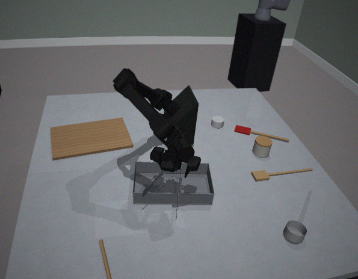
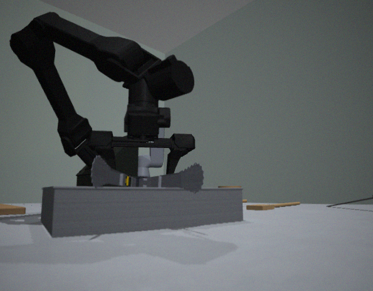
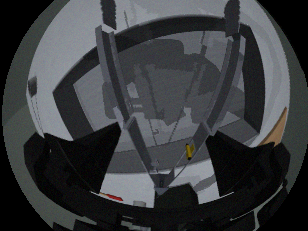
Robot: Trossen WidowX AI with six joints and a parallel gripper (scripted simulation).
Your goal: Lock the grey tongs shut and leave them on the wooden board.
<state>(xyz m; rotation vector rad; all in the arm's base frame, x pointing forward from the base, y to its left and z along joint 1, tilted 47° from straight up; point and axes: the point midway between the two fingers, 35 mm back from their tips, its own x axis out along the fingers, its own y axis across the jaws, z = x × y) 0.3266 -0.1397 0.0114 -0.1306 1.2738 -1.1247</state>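
My gripper tip is now 20 mm short of the grey roasting tin, 10 mm to the left of it and 30 mm above it. Also, from my gripper tip: white puck: 360 mm behind, 360 mm to the left, 40 mm below; then wooden board: 390 mm behind, 290 mm to the right, 50 mm below; then corked jar: 100 mm behind, 470 mm to the left, 20 mm below.
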